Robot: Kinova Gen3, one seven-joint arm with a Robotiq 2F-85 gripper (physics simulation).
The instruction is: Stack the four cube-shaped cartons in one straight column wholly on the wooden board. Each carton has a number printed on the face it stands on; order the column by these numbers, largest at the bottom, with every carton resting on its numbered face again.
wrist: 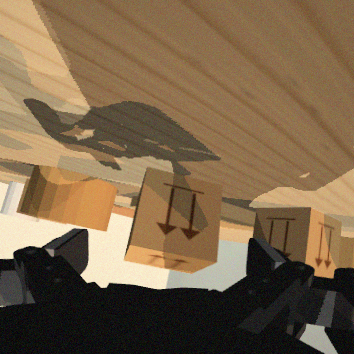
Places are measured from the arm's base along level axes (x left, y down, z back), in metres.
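Pixels of known places: gripper, fingertip midpoint: [166,251].
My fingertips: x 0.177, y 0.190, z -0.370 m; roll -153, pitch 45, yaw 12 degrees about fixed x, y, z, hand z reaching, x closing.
Note:
Ahead of a thing's pixels: the offset from my fingertips to its middle.
My gripper [166,251] is open, with nothing held between its fingers. The view is tilted, with the wooden surface across its upper part. One carton {dx -0.027, dy +0.017, dz -0.023 m} [177,215] shows beyond the gap between the fingertips, with two dark arrows on its broad face and part of a lighter face below that. A second carton {dx +0.018, dy +0.022, dz -0.120 m} [283,227] stands to the right, partly hidden behind the right finger, with arrows on two faces. No printed number is visible on either carton. A fourth carton does not show clearly, and I cannot tell the wooden board's outline from the wooden surface.
A curved, orange-brown object {dx -0.165, dy +0.025, dz -0.005 m} [72,197] stands left of the middle carton. A pale upright thing {dx -0.451, dy +0.017, dz -0.024 m} [12,197] shows at the left edge. A tan block {dx +0.015, dy +0.016, dz -0.304 m} [347,250] is partly visible at the right edge. The gripper's dark shadow lies across the wood.

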